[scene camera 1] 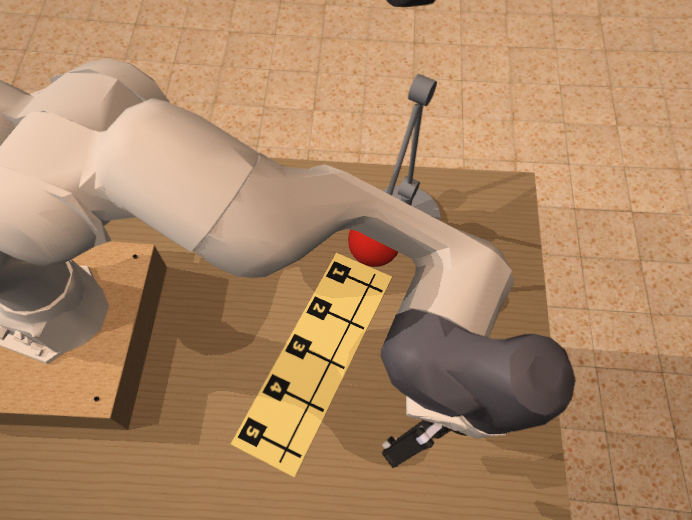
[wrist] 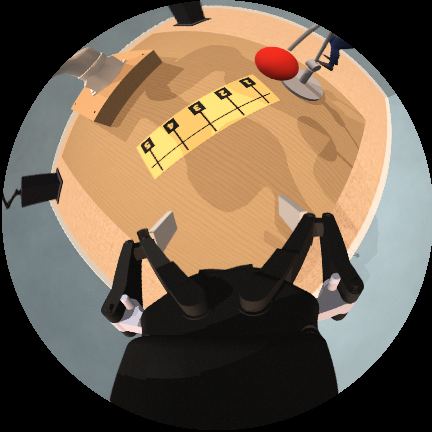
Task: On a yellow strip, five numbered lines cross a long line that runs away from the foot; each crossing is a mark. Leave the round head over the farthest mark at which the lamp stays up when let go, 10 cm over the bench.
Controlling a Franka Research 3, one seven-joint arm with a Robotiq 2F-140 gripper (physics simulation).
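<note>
The lamp's round red head (scene camera 1: 373, 246) (wrist: 276, 63) hangs near the mark 1 end of the yellow strip (scene camera 1: 279, 410) (wrist: 147, 162); my arm covers part of it in the scene view. The lamp's grey foot (scene camera 1: 426, 205) (wrist: 305, 91) stands on the bench beyond that end. Two thin grey rods (scene camera 1: 403, 152) lean up from the foot to a grey joint (scene camera 1: 422, 90). The strip shows marks 1 to 5, with 5 farthest from the foot. My gripper (wrist: 225, 212) is open and empty, over the bench beyond the strip's long-line side, apart from the lamp. In the scene view its fingertips are partly hidden.
The robot's base stands on a wooden block (scene camera 1: 72, 385) (wrist: 127, 92) at the left of the scene view. My forearm (scene camera 1: 335, 195) reaches across above the head and part of the foot. The bench (scene camera 1: 447, 492) ends at the right, with tiled floor (scene camera 1: 626, 251) beyond.
</note>
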